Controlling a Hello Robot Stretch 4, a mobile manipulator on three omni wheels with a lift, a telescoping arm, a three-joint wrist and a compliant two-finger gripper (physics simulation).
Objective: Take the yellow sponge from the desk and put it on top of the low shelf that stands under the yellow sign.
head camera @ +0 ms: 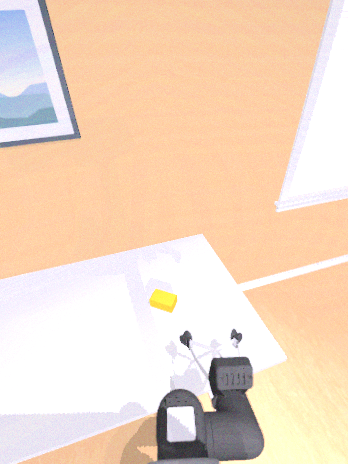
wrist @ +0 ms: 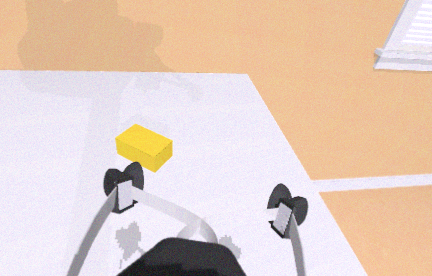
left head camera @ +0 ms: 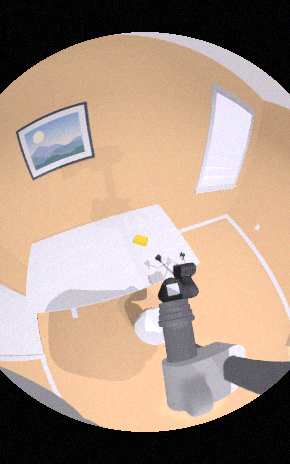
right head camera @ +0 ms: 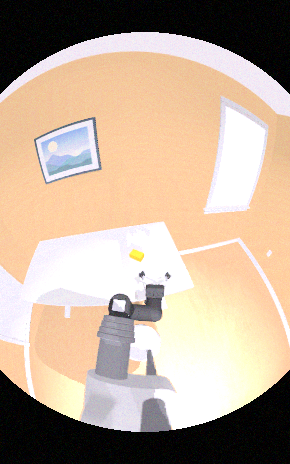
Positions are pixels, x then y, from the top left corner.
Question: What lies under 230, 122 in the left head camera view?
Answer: A white window.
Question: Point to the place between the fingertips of my gripper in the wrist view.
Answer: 206, 189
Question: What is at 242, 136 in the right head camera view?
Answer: A white window.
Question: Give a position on a framed landscape picture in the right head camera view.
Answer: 71, 149
